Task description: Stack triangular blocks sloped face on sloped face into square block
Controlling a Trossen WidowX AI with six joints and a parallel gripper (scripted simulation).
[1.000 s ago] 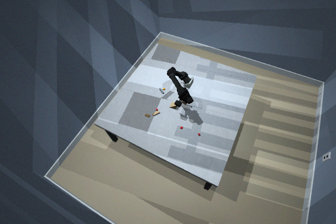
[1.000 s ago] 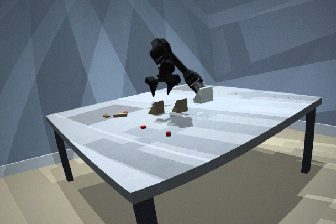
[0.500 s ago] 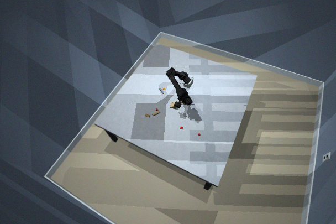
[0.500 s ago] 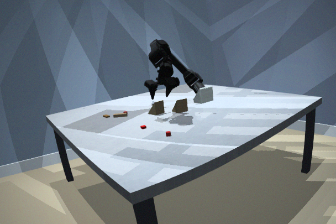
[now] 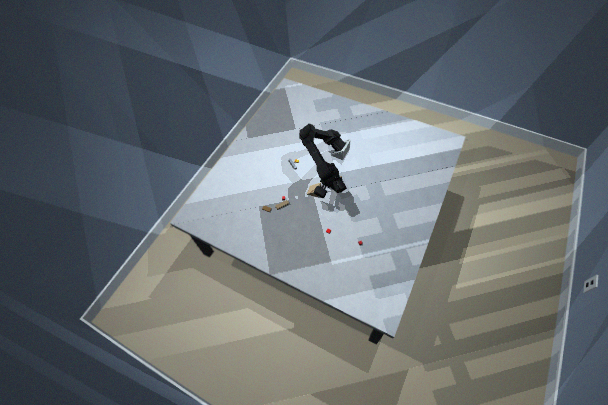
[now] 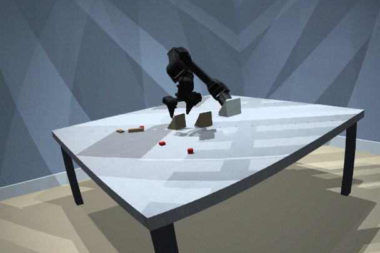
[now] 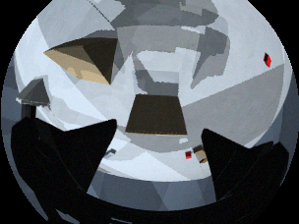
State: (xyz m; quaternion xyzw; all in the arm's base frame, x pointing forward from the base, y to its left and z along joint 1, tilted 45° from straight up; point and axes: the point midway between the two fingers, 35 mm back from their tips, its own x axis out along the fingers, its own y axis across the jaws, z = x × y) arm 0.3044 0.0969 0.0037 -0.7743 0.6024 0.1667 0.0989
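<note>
Right now my gripper tip is 4 cm above the tan triangular block and 2 cm to the left of it. The rest, counted from my gripper tip: orange block: 24 cm to the right, 12 cm behind, 6 cm below; then grey rod: 25 cm to the right, 8 cm behind, 6 cm below.
</note>
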